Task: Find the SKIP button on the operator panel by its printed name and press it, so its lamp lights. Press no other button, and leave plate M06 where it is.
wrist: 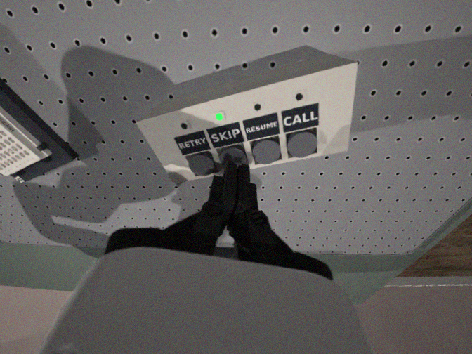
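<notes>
The white operator panel sits on the pegboard, with round grey buttons below their name labels. The SKIP button is second from the left, under the SKIP label; its lower part is hidden by the fingertips. The SKIP lamp is lit green. My gripper is shut and empty, its tips in front of the lower part of the SKIP button; whether they touch it I cannot tell. The RETRY, RESUME and CALL buttons have dark lamps. Plate M06 cannot be identified by name in the wrist view.
A dark-framed object with a pale, slotted face stands at the left edge, partly out of view. The perforated grey pegboard lies behind the panel. A green border runs along its lower edge, with a brown wooden surface at the right.
</notes>
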